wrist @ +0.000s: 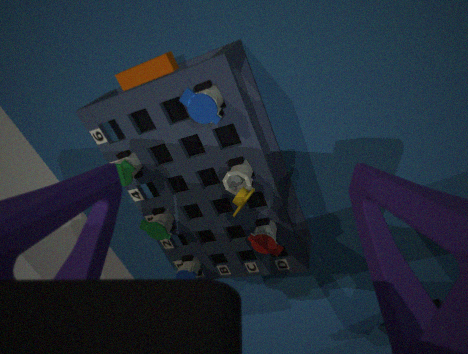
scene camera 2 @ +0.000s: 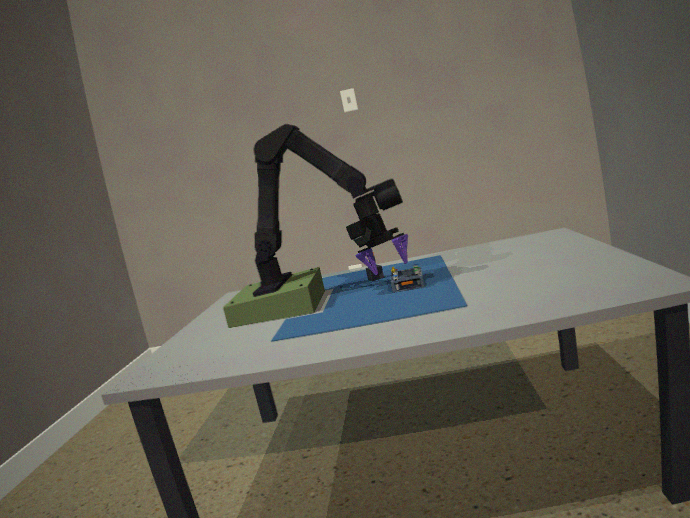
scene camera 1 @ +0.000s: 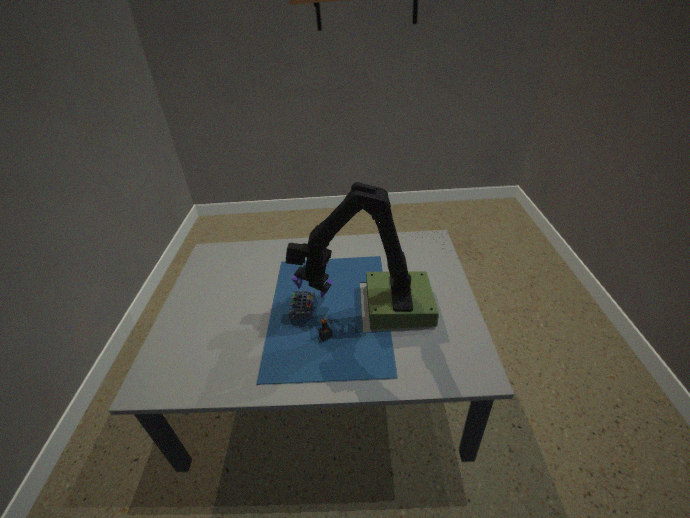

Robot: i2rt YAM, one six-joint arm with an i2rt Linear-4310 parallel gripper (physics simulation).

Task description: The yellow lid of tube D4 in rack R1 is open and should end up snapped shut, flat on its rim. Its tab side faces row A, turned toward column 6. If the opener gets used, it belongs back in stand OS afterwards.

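Note:
Rack R1 is a dark grey block of square holes on the blue mat. Tube D4 is whitish, with its mouth uncovered. Its yellow lid is open, tilted and seen nearly edge-on, beside the mouth on the side toward column 3. My gripper is open and empty, with purple fingers wide apart above the rack. The opener shows an orange top in its dark stand OS; in scene view 2 a finger partly hides this spot.
Other tubes in the rack have closed lids: blue at D6, red near D2, two green and a blue one in row A. An orange block is on the rack's column 6 end. The green base carries the arm.

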